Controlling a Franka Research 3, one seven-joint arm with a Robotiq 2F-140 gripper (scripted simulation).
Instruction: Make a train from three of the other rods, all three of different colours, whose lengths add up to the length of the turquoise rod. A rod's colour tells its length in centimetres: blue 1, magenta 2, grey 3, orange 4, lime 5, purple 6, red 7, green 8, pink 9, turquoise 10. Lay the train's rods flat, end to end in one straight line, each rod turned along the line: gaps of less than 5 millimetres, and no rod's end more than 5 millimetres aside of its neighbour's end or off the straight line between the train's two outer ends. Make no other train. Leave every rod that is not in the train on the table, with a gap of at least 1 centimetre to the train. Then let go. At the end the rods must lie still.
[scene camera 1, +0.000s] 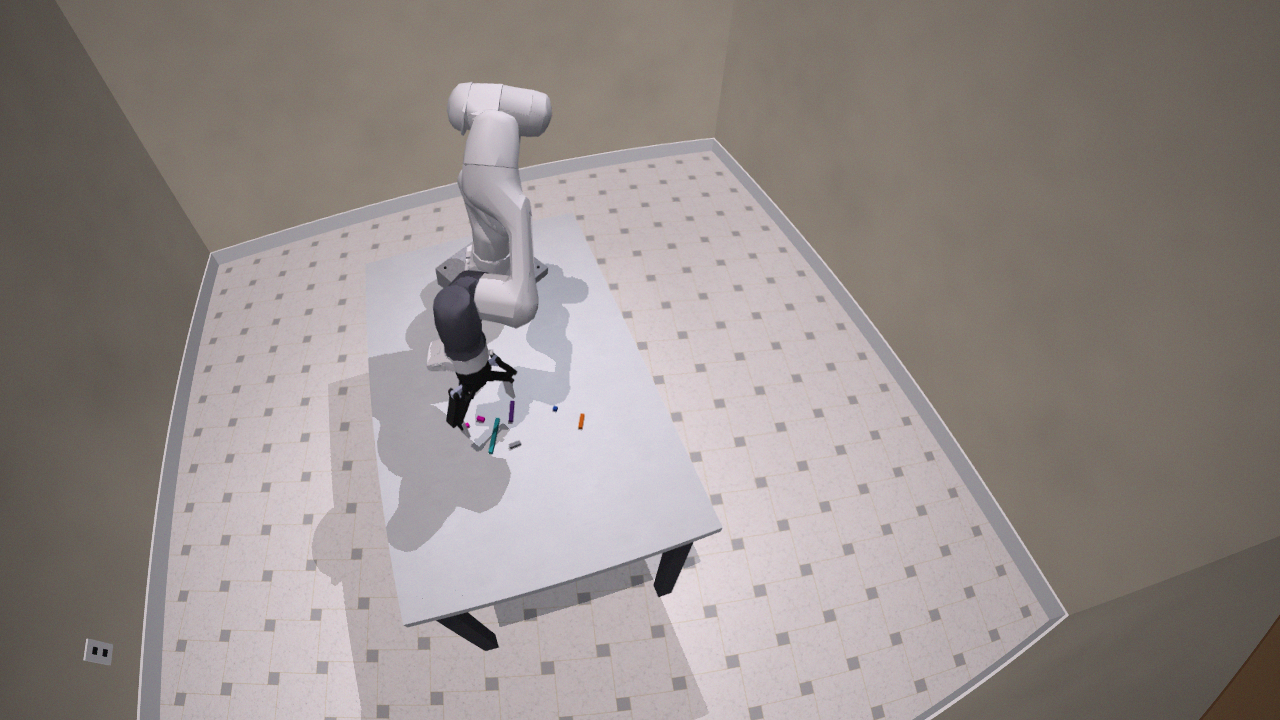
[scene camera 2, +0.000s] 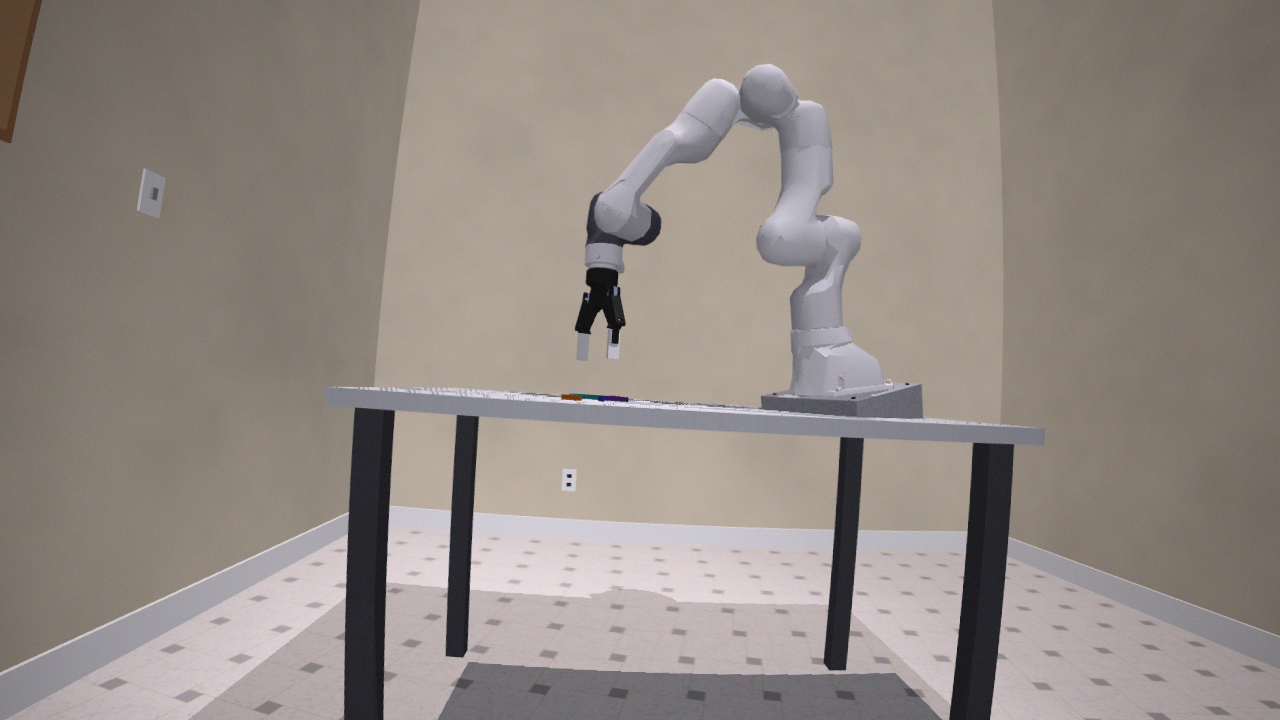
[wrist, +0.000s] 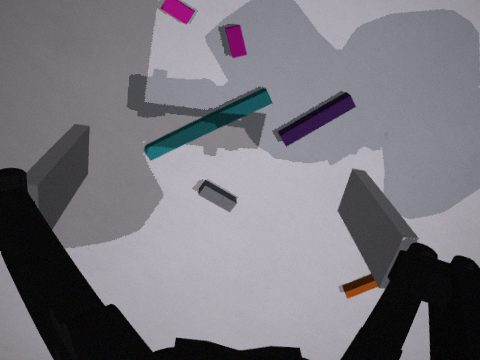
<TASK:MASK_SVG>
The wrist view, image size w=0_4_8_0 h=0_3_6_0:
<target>my gripper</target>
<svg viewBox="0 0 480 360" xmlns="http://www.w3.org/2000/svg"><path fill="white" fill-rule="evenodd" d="M352 169L337 211L379 288L386 289L340 360L399 360L403 352L401 348L421 301L428 303L430 360L480 360L479 266L472 259L461 255L454 256L451 263L438 260L438 255L432 248L418 243L419 238L366 171ZM0 169L1 255L38 332L54 360L309 360L302 357L300 348L268 346L236 350L209 341L176 338L174 347L152 352L115 305L105 306L52 231L88 175L90 126L74 124L27 173L18 168Z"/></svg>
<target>purple rod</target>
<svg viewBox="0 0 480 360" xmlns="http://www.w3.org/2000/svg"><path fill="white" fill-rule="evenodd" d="M351 95L345 92L278 131L286 147L355 108L356 106Z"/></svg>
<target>turquoise rod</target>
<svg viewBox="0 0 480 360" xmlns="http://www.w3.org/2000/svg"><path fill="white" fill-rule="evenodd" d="M266 88L263 88L145 145L144 151L150 161L203 135L272 104Z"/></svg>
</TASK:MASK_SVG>
